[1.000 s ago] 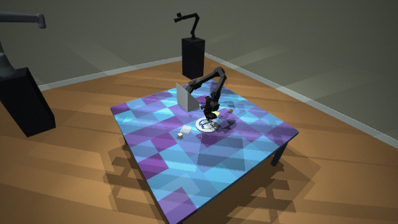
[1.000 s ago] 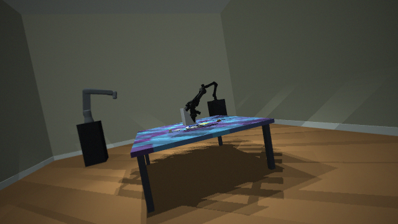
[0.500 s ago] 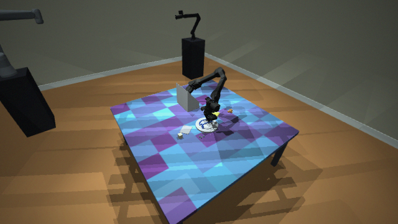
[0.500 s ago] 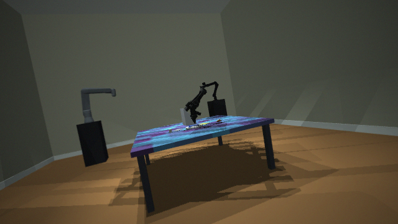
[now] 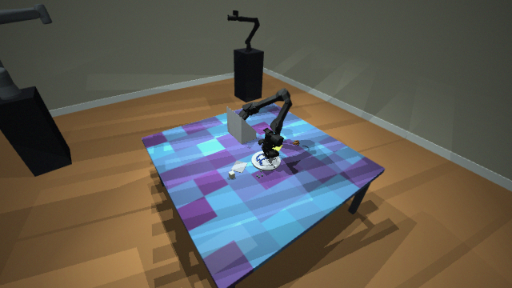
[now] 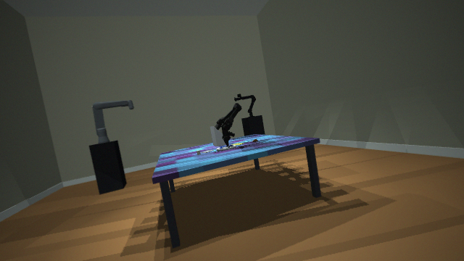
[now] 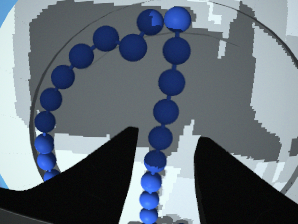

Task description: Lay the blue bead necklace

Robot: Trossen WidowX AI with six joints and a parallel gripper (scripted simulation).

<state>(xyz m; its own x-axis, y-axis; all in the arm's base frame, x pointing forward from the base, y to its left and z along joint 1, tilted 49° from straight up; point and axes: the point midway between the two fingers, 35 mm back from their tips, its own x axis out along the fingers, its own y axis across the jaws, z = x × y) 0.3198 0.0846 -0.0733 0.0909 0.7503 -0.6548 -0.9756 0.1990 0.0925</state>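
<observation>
Right now the round white bead board is 2 cm to the right of my gripper tip and 1 cm below it. From my gripper tip the other things lie so: cream cube: 1 cm behind, 29 cm to the right; then yellow patch: 9 cm behind, 15 cm to the left, 2 cm below; then flat grey square: 6 cm behind, 20 cm to the right, 2 cm below.
</observation>
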